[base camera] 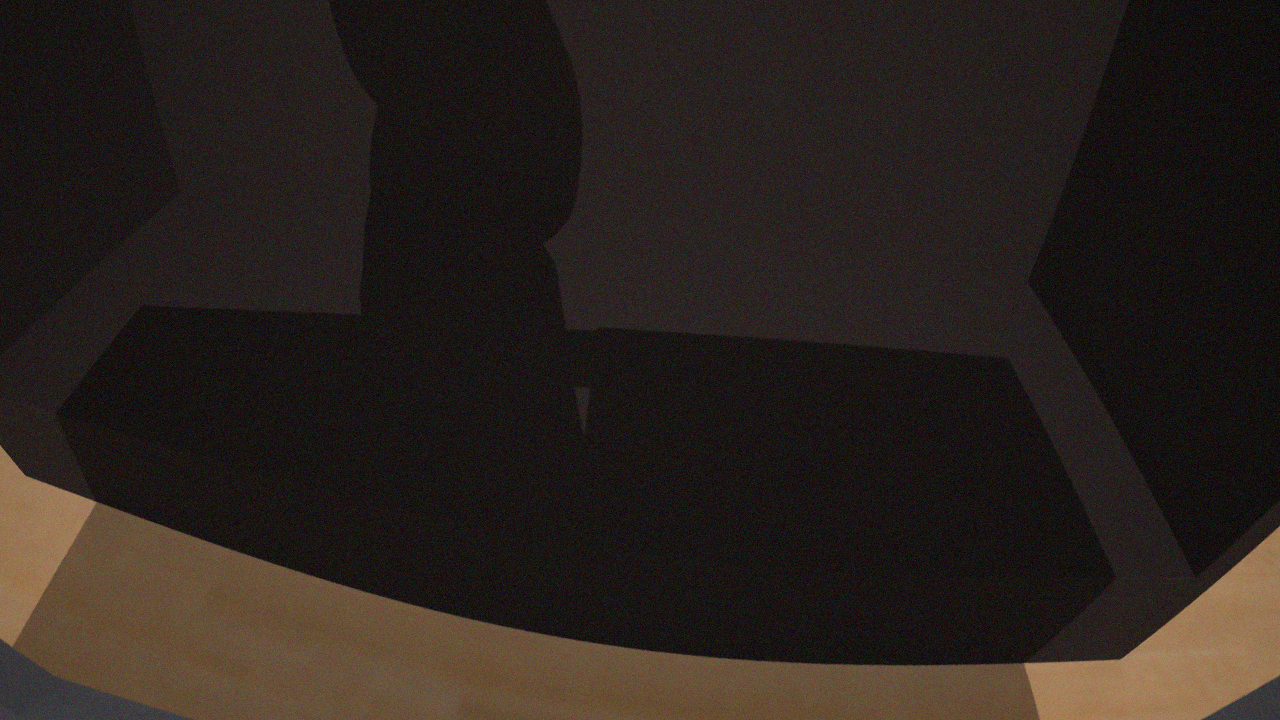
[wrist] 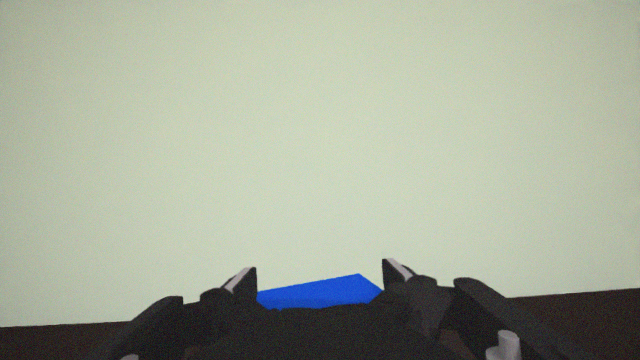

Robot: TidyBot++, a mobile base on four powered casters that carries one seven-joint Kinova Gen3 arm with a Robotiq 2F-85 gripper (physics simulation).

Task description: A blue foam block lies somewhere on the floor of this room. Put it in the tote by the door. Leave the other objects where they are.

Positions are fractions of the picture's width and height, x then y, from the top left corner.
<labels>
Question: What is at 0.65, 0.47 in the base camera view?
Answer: A dark cabinet.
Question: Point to a dark cabinet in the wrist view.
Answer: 0.92, 0.88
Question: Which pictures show my gripper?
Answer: The wrist view only.
</labels>
